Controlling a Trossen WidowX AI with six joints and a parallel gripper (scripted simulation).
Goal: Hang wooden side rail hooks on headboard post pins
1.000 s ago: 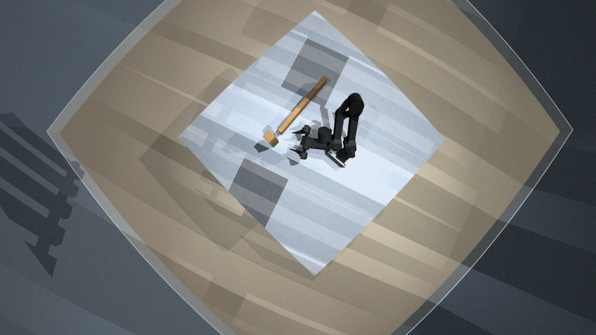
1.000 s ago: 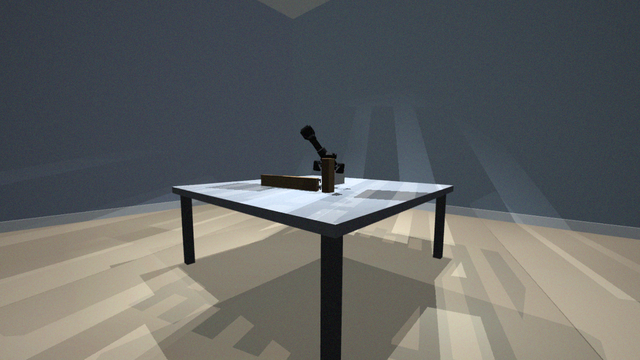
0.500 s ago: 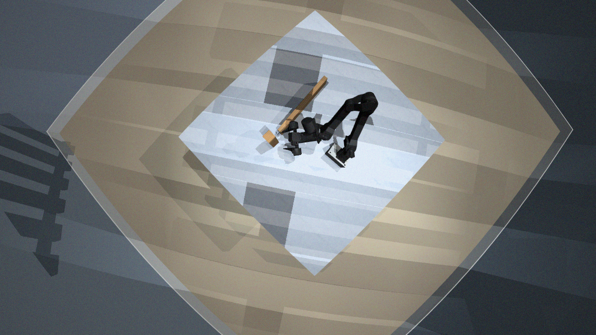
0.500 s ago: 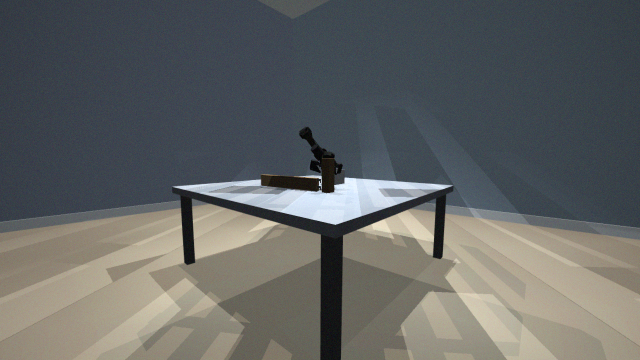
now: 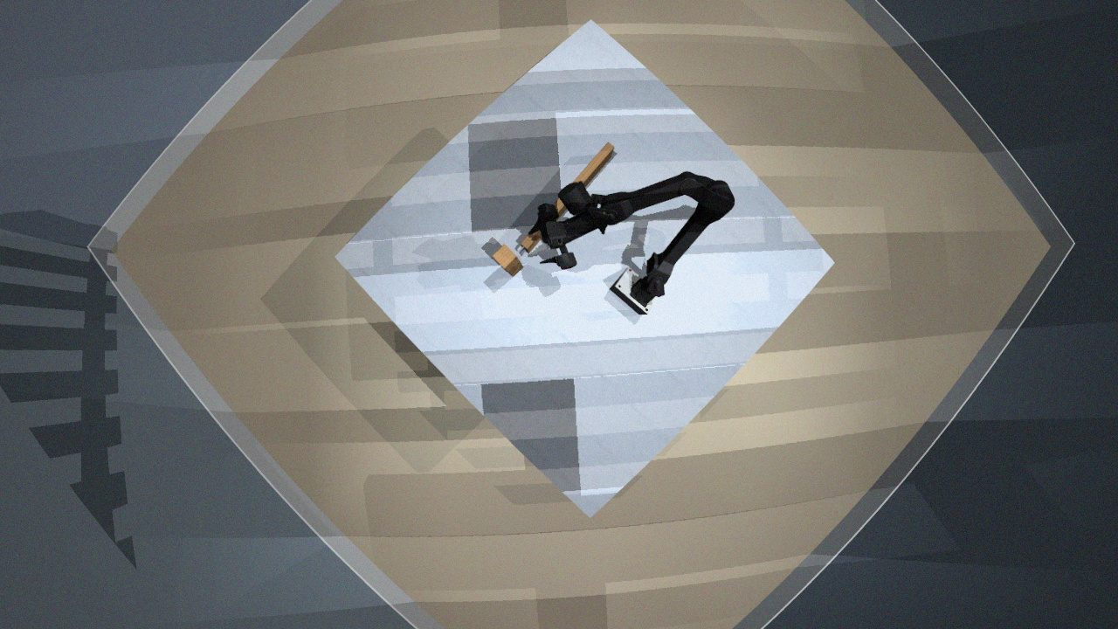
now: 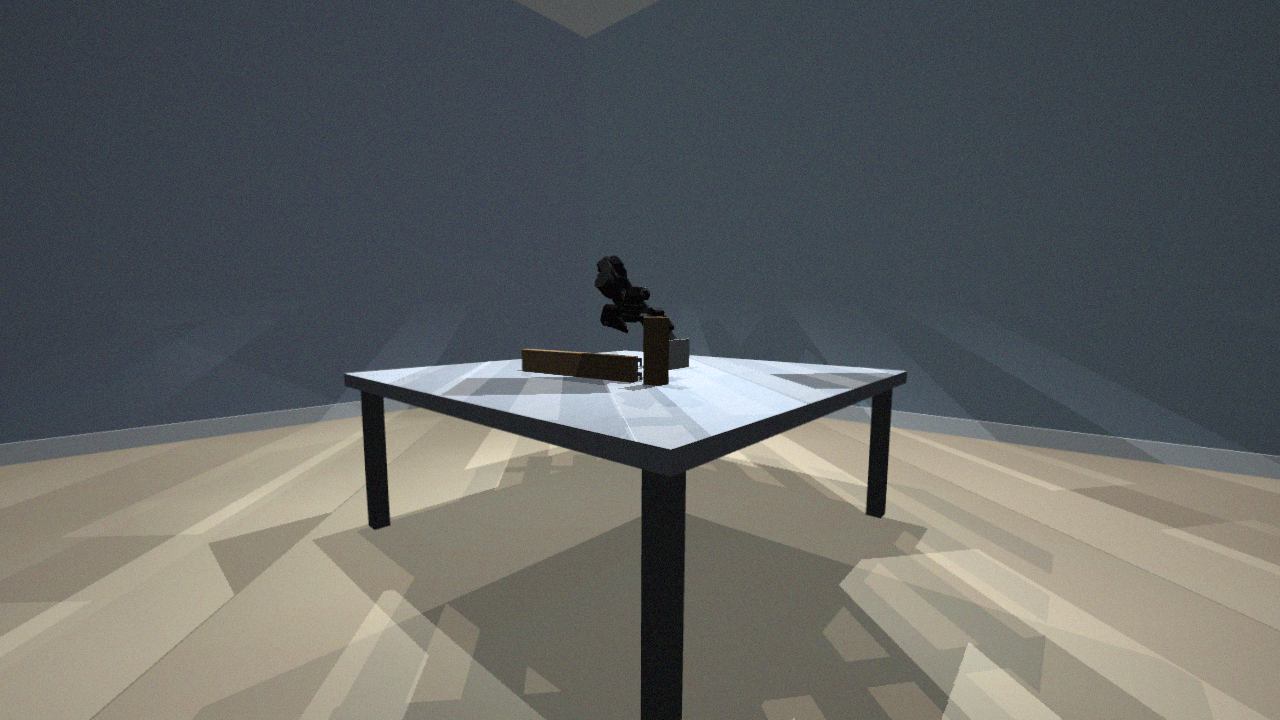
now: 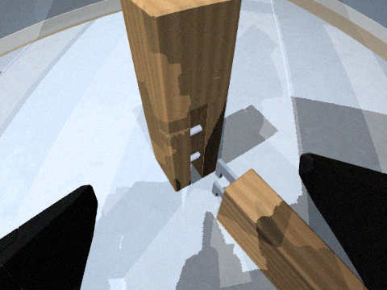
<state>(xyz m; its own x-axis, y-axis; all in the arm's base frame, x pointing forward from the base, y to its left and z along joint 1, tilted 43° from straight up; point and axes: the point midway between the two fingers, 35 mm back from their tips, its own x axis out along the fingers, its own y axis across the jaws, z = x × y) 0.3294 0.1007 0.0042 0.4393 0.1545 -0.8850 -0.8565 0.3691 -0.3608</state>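
Now: the headboard post 50 mm ahead of my gripper tip, 70 mm to the left of it and 50 mm below it.
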